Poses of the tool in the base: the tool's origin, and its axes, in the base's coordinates. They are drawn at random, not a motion.
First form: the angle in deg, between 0 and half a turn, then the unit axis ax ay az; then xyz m.
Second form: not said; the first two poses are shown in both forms.
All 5 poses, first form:
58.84 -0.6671 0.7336 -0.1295 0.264 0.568 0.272
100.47 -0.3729 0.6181 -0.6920 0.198 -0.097 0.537
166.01 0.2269 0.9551 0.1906 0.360 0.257 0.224
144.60 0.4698 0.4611 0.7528 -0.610 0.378 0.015
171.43 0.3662 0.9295 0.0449 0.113 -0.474 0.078
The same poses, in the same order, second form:
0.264 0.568 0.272 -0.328 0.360 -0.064 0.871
0.198 -0.097 0.537 -0.287 0.475 -0.532 0.640
0.360 0.257 0.224 0.225 0.948 0.189 0.122
-0.610 0.378 0.015 0.448 0.439 0.717 0.304
0.113 -0.474 0.078 0.365 0.927 0.045 0.075

